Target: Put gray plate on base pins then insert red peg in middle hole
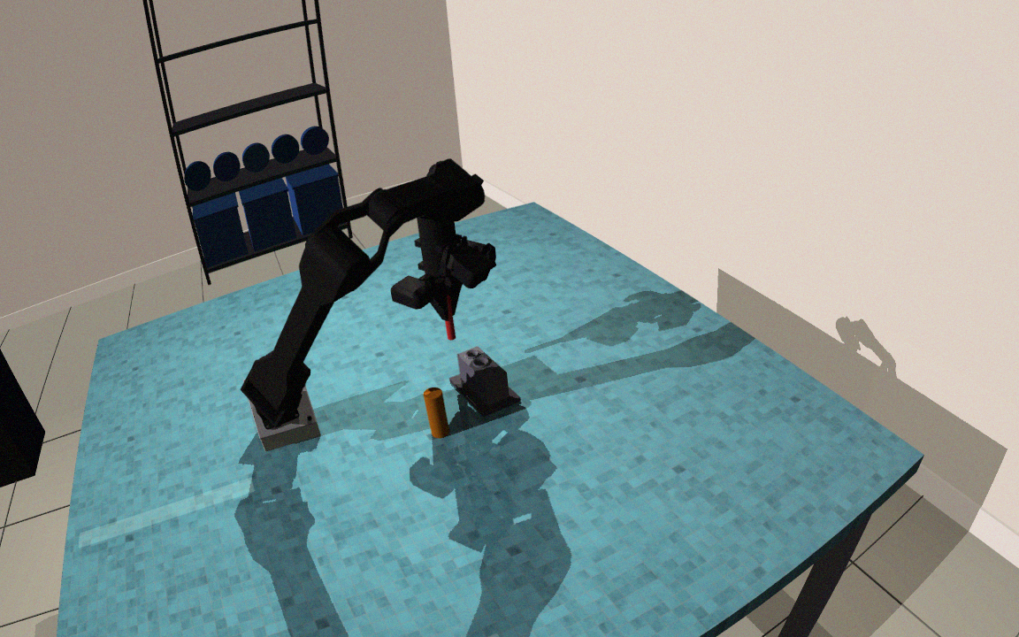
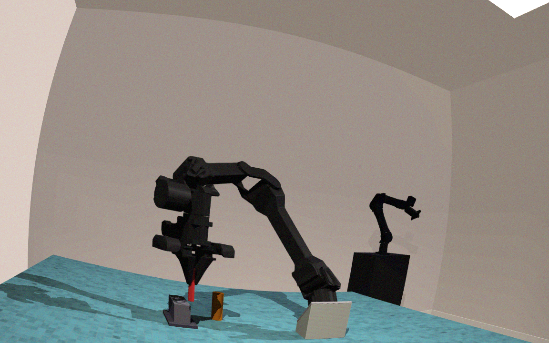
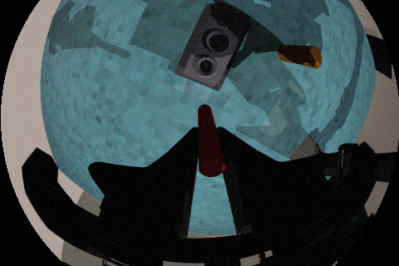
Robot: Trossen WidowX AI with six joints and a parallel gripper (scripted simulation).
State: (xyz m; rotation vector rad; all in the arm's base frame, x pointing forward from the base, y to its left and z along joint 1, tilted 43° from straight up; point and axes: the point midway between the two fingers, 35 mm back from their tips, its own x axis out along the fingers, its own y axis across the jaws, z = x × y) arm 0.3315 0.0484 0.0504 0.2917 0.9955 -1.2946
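Now: the gray plate 7 cm to the right of my gripper tip, 7 cm below it and 2 cm ahead of it. The rest, counted from my gripper tip: red peg: right at my gripper tip; orange cylinder: 13 cm to the right, 9 cm behind, 8 cm below; base: 11 cm below, 7 cm to the right, 2 cm ahead.
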